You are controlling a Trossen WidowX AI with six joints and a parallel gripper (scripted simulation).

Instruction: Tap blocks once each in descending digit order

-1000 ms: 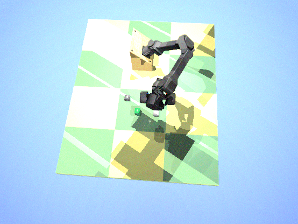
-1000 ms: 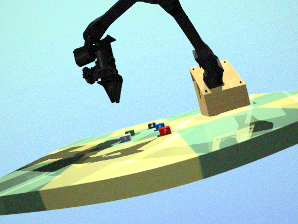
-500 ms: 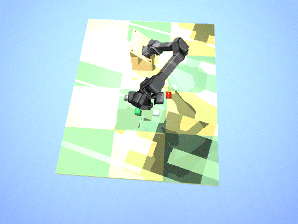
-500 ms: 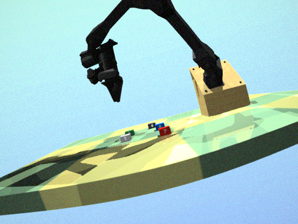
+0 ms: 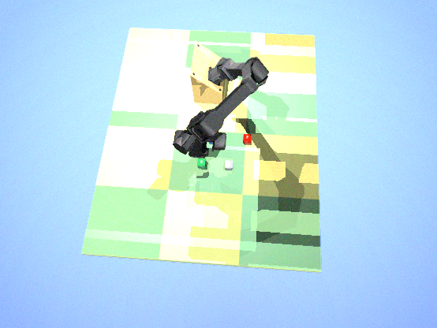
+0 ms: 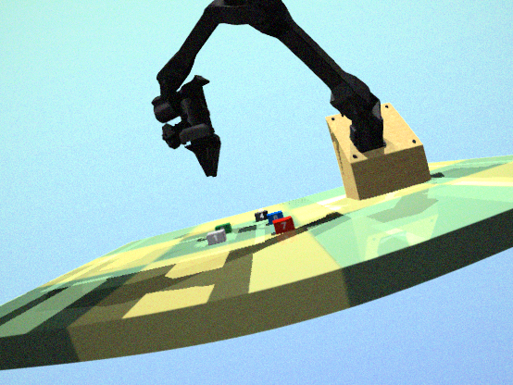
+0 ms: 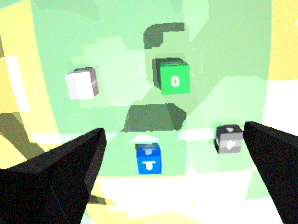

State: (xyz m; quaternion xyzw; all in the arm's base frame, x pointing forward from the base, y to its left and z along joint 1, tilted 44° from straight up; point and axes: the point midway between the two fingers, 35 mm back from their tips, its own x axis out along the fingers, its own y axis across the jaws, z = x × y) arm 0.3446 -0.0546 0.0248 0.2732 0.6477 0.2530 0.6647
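My gripper tip is now 17 cm to the right of the red block, 12 cm above it and 11 cm past it. Round my gripper tip: green block (12 cm below, 1 cm to the right, 1 cm ahead); then blue block (12 cm below, 11 cm behind, 3 cm to the left); then grey-white block (12 cm below, 10 cm to the left, 1 cm ahead).
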